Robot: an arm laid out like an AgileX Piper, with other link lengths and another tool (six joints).
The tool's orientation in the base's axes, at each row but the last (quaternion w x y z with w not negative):
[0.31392, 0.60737, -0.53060, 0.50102]
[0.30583, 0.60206, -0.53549, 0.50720]
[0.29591, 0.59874, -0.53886, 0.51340]
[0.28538, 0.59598, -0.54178, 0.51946]
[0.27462, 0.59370, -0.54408, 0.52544]
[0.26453, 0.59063, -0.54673, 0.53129]
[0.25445, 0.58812, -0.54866, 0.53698]
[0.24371, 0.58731, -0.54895, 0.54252]
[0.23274, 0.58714, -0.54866, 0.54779]
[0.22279, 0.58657, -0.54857, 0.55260]
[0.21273, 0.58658, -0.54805, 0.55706]
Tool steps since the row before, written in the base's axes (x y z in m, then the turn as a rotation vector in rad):
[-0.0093, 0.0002, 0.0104, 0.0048, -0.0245, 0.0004]
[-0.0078, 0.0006, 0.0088, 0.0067, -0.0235, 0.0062]
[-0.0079, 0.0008, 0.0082, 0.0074, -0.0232, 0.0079]
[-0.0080, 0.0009, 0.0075, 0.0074, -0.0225, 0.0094]
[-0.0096, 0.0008, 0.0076, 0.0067, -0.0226, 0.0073]
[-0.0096, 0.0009, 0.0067, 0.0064, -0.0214, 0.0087]
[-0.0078, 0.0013, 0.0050, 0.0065, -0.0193, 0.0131]
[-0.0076, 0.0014, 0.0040, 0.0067, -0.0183, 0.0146]
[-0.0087, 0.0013, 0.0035, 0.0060, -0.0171, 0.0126]
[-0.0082, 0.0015, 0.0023, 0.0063, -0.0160, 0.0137]
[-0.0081, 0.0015, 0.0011, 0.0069, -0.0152, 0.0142]
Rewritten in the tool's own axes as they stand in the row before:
[0.0103, 0.0073, -0.0059, 0.0081, 0.0012, 0.0236]
[0.0087, 0.0058, -0.0054, 0.0131, -0.0019, 0.0215]
[0.0082, 0.0057, -0.0055, 0.0145, -0.0029, 0.0209]
[0.0077, 0.0056, -0.0055, 0.0156, -0.0034, 0.0198]
[0.0081, 0.0069, -0.0061, 0.0138, -0.0022, 0.0203]
[0.0074, 0.0069, -0.0060, 0.0147, -0.0027, 0.0187]
[0.0055, 0.0054, -0.0054, 0.0180, -0.0046, 0.0156]
[0.0045, 0.0053, -0.0052, 0.0189, -0.0055, 0.0143]
[0.0044, 0.0063, -0.0055, 0.0168, -0.0046, 0.0136]
[0.0032, 0.0061, -0.0053, 0.0172, -0.0055, 0.0125]
[0.0022, 0.0063, -0.0050, 0.0172, -0.0065, 0.0119]

